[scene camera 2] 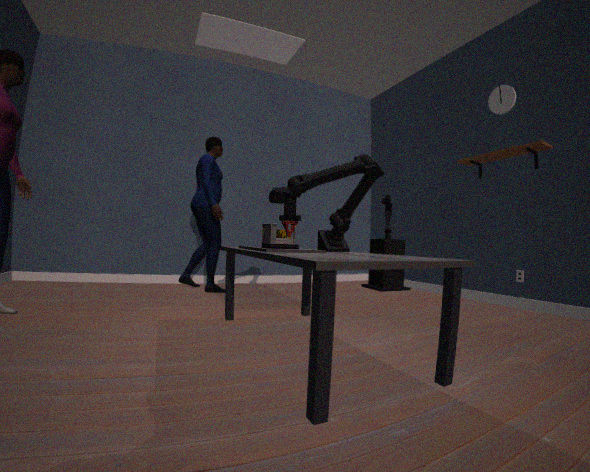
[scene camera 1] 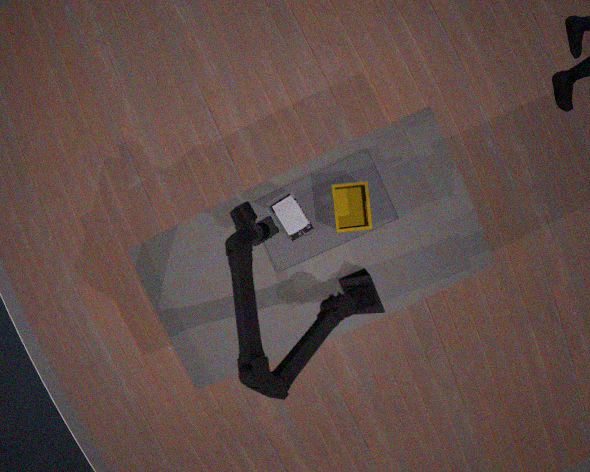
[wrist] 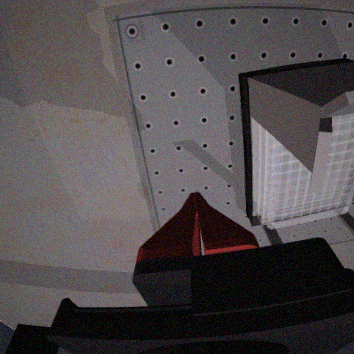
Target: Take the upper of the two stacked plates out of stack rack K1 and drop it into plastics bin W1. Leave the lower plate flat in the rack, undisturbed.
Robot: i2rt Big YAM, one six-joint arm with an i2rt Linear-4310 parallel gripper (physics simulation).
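Where they show: gripper, fingertip midpoint: (scene camera 2: 289,236) (wrist: 195,198); arm's base, origin of the base link: (scene camera 2: 333,239) (scene camera 1: 360,295).
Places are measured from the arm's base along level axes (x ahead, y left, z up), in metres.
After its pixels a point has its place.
Observation:
Stack rack K1 (scene camera 1: 303,233) @(y 0.123, x 0.294, z -0.036 m) (scene camera 2: 269,234) @(y 0.190, x 0.437, z 0.009 m) (wrist: 285,112) @(y 0.202, x 0.425, z 0.022 m) stands upright on the perforated board, with grey corner walls and a dark base. White gridded plate material (scene camera 1: 290,215) @(y 0.143, x 0.375, z -0.006 m) (wrist: 285,185) @(y 0.169, x 0.358, z -0.007 m) lies flat inside it; I cannot tell the upper plate from the lower one. My gripper (scene camera 2: 289,235) @(y 0.243, x 0.355, z 0.001 m) (wrist: 195,198) @(y 0.243, x 0.355, z 0.001 m) is shut and empty, its red fingertips together, pointing down beside the rack and apart from it in the wrist view. In scene camera 1 the arm hides the fingers. Plastics bin W1 (scene camera 1: 335,207) @(y -0.021, x 0.346, z 0.042 m), a yellow open box, stands across the rack from the gripper.
The perforated board (scene camera 1: 320,245) @(y 0.078, x 0.226, z -0.058 m) (wrist: 175,110) @(y 0.256, x 0.405, z -0.058 m) lies on the grey table (scene camera 1: 200,280) @(y 0.598, x 0.255, z -0.071 m) (scene camera 2: 390,261) @(y 0.855, x 0.234, z -0.072 m) under rack and bin. The arm's base (scene camera 1: 367,295) @(y -0.023, x 0.005, z 0.044 m) (scene camera 2: 333,241) @(y 0.040, x 0.023, z -0.012 m) stands near the table's edge. Two people (scene camera 2: 207,200) (scene camera 2: 6,130) stand away from the table.

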